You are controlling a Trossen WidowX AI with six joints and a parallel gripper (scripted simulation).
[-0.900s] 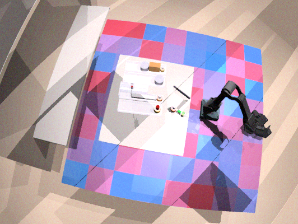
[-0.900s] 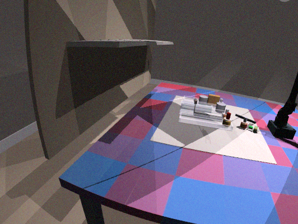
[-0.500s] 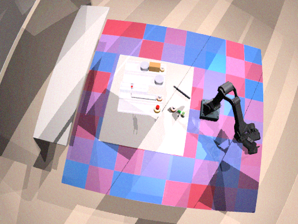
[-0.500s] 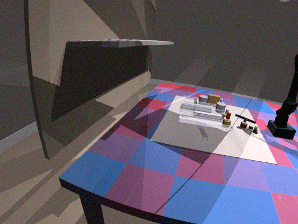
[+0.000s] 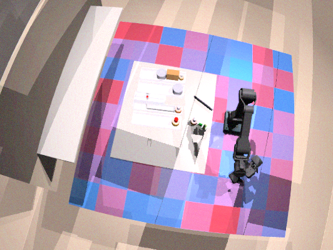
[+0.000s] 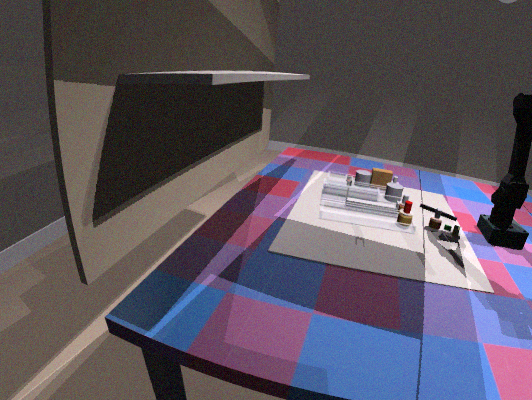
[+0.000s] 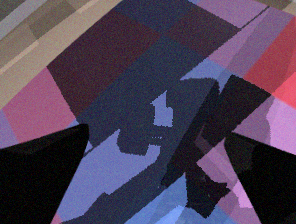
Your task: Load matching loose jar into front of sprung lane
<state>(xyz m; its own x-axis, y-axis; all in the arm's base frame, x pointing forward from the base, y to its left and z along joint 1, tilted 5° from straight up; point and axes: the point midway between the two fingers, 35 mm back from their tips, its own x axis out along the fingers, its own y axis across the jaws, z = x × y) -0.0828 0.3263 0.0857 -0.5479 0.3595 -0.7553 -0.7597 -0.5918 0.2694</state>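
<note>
The dark rod lies 280 mm ahead of my gripper tip, 450 mm to the right of it and 120 mm below it. From my gripper tip the other things lie so: lane rack (570 mm ahead, 400 mm to the right, 110 mm below); box (480 mm ahead, 600 mm to the right, 90 mm below).
</note>
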